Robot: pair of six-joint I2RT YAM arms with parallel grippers.
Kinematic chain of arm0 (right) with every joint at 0, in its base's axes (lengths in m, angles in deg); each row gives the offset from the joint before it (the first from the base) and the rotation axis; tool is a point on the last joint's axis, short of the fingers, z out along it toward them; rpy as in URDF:
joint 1: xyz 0 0 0.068 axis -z
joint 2: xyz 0.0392 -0.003 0.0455 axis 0.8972 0.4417 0
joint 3: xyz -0.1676 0.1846 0.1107 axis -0.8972 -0.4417 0
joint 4: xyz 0.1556 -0.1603 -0.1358 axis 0.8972 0.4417 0
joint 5: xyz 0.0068 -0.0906 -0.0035 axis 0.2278 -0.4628 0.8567
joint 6: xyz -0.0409 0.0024 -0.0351 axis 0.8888 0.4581 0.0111
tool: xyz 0 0 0 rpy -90.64 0.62 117.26
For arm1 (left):
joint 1: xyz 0 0 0.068 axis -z
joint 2: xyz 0.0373 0.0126 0.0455 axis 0.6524 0.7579 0
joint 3: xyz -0.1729 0.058 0.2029 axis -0.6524 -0.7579 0
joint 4: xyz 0.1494 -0.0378 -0.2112 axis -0.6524 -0.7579 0
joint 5: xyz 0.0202 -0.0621 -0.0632 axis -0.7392 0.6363 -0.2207
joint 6: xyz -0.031 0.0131 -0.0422 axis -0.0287 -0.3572 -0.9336
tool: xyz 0 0 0 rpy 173.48 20 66.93
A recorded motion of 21 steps. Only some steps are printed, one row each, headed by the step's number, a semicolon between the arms.
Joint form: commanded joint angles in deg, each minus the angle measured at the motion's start. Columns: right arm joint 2, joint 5, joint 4, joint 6, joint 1, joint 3; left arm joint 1, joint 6, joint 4, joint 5, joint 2, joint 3.
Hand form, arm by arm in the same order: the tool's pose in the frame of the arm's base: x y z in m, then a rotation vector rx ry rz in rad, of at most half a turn. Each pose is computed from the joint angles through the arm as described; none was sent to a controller.
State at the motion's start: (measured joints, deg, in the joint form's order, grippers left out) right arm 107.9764 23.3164 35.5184 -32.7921 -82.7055 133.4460; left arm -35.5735 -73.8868 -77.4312 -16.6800 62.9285 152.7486
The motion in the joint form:
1: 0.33 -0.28 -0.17 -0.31 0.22 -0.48; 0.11 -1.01 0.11 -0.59 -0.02 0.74
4: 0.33 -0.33 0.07 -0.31 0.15 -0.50; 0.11 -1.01 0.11 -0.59 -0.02 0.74
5: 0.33 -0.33 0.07 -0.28 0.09 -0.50; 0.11 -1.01 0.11 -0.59 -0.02 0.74
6: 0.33 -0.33 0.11 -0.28 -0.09 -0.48; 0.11 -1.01 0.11 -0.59 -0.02 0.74
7: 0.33 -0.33 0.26 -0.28 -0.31 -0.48; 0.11 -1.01 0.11 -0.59 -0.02 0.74
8: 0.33 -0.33 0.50 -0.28 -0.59 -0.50; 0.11 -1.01 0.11 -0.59 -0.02 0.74
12: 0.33 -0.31 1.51 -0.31 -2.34 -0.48; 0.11 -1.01 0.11 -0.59 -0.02 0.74
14: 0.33 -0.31 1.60 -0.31 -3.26 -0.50; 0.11 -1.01 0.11 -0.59 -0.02 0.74
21: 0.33 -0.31 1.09 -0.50 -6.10 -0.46; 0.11 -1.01 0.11 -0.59 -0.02 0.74
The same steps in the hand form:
1: 0.4995 0.1347 0.2125 -0.2134 2.0922 -1.3545; 0.3800 -0.0347 0.3978 -0.0102 2.6886 -0.0483
4: 0.4991 0.1352 0.2121 -0.2178 2.0941 -1.3570; 0.3800 -0.0347 0.3978 -0.0102 2.6886 -0.0483
5: 0.4990 0.1357 0.2121 -0.2194 2.0938 -1.3567; 0.3800 -0.0347 0.3978 -0.0102 2.6886 -0.0483
6: 0.4985 0.1372 0.2121 -0.2229 2.0928 -1.3550; 0.3800 -0.0347 0.3978 -0.0102 2.6886 -0.0483
7: 0.4978 0.1391 0.2120 -0.2289 2.0929 -1.3541; 0.3800 -0.0347 0.3978 -0.0102 2.6886 -0.0483
8: 0.4969 0.1414 0.2116 -0.2376 2.0936 -1.3535; 0.3800 -0.0347 0.3978 -0.0102 2.6886 -0.0483
12: 0.4914 0.1562 0.2105 -0.2825 2.0912 -1.3436; 0.3800 -0.0347 0.3978 -0.0102 2.6886 -0.0483
14: 0.4887 0.1640 0.2103 -0.3003 2.0857 -1.3352; 0.3800 -0.0347 0.3978 -0.0102 2.6886 -0.0483
21: 0.4805 0.1883 0.2111 -0.3381 2.0598 -1.2991; 0.3800 -0.0347 0.3978 -0.0102 2.6886 -0.0483

